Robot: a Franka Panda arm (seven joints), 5 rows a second.
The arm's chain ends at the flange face. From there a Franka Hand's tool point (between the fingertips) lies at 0.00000 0.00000 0.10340 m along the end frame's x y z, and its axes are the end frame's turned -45 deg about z.
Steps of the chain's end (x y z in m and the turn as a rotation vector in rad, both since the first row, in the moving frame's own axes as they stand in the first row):
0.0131 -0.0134 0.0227 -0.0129 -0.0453 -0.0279
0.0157 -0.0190 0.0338 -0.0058 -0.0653 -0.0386
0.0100 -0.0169 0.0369 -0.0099 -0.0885 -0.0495
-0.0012 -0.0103 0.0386 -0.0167 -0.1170 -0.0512
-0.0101 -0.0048 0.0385 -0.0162 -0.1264 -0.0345
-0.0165 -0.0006 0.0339 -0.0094 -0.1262 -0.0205
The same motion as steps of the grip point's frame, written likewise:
0.0145 -0.0025 0.0226 0.0229 -0.0412 -0.0279
0.0193 -0.0066 0.0336 0.0421 -0.0503 -0.0386
0.0117 -0.0104 0.0365 0.0556 -0.0696 -0.0495
-0.0035 -0.0152 0.0379 0.0709 -0.0945 -0.0512
-0.0143 -0.0184 0.0377 0.0779 -0.1008 -0.0345
-0.0212 -0.0205 0.0331 0.0826 -0.0959 -0.0205

